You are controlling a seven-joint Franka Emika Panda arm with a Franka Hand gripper.
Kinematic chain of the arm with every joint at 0, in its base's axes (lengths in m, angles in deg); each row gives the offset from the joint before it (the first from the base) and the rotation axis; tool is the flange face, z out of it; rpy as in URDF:
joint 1: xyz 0 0 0.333 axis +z
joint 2: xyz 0 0 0 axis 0.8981 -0.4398 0
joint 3: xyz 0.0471 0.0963 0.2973 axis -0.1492 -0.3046 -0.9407
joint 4: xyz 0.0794 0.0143 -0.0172 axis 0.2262 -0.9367 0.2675
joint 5: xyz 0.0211 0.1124 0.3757 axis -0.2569 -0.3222 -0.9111
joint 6: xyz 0 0 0 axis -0.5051 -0.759 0.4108
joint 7: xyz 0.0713 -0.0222 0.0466 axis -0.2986 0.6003 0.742
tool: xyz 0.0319 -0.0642 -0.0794 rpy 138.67 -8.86 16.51
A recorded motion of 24 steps. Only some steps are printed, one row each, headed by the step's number.
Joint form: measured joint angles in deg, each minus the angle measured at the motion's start. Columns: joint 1, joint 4, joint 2, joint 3, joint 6, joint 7, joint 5.
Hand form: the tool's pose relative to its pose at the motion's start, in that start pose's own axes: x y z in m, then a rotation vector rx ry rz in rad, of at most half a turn. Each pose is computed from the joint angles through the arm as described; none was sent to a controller.
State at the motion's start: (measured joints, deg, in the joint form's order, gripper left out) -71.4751 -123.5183 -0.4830 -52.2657 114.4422 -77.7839 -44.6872
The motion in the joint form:
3: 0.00 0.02 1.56 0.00 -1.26 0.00 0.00
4: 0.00 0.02 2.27 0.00 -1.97 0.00 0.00
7: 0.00 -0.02 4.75 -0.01 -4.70 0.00 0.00
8: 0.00 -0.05 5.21 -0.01 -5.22 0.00 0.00
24: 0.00 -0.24 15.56 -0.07 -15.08 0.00 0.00
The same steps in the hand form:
3: 0.0013 -0.0009 -0.0128 0.0033 0.0045 0.0000
4: 0.0015 -0.0011 -0.0184 0.0032 0.0046 0.0001
7: 0.0013 -0.0009 -0.0372 -0.0002 0.0008 0.0000
8: 0.0010 -0.0007 -0.0405 -0.0013 -0.0003 0.0000
24: -0.0053 0.0040 -0.1206 0.0009 0.0047 -0.0005

